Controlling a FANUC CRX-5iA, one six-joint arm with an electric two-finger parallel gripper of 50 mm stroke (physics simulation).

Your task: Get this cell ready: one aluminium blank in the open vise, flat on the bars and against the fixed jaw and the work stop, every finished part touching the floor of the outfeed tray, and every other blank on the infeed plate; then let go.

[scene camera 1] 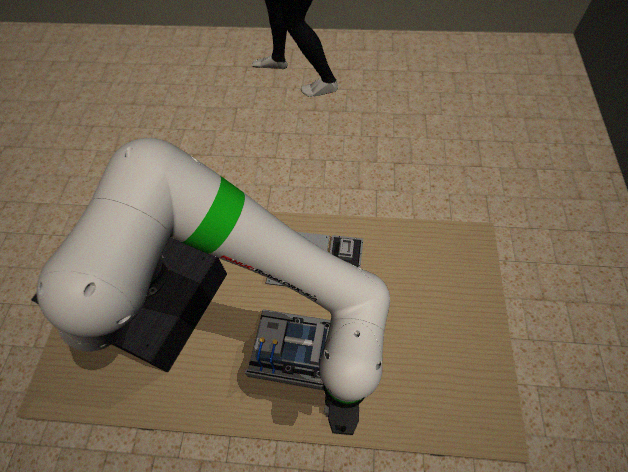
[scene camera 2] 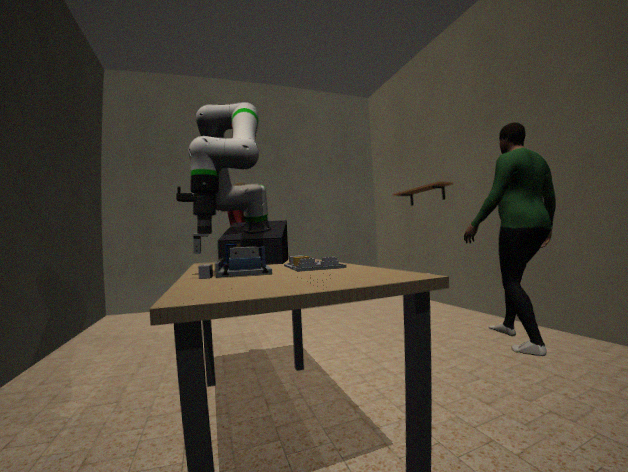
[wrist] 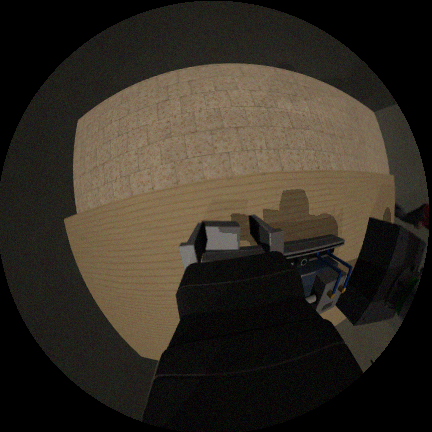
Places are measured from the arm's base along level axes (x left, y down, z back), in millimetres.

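Pixels of known places: gripper, between the fingertips: (scene camera 2: 197, 253) (wrist: 227, 227); arm's base, origin of its link: (scene camera 2: 257, 229).
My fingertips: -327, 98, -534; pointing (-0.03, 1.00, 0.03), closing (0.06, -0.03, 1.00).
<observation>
Ahead of a thing's pixels: the offset from my fingertips to its top centre, as dx, dy, dz. "spot": to the spot under its first point.
My gripper (scene camera 2: 196, 243) (wrist: 227, 227) is open and empty, high above the table in front of the vise. A grey blank {+25, +42, -12} (scene camera 2: 205, 271) (wrist: 222, 236) lies on the table beside the vise; in the wrist view it shows between and beyond the fingers. In scene camera 1 the arm hides it and the fingers. The vise {+169, -14, +87} (scene camera 1: 269, 332) (scene camera 2: 245, 261) (wrist: 327, 287) stands open, with blue surfaces between its jaws; no blank shows there, but the arm covers its right side. A pale finished part {+484, +44, -26} (scene camera 1: 346, 247) is in the dark outfeed tray {spot: +477, +79, -69} (scene camera 1: 359, 253). The infeed plate {spot: +526, +77, +58} (scene camera 1: 319, 239) is largely hidden.
Blue hoses {spot: +138, -24, +201} (scene camera 1: 260, 352) (wrist: 348, 272) rise at the vise's left end in scene camera 1. The black robot base (scene camera 1: 167, 324) (scene camera 2: 276, 243) (wrist: 370, 275) stands left of the vise there. Orange pieces {+395, +44, -15} (scene camera 2: 299, 259) and grey pieces stand behind the vise. A person (scene camera 2: 525, 192) is beyond the table.
</observation>
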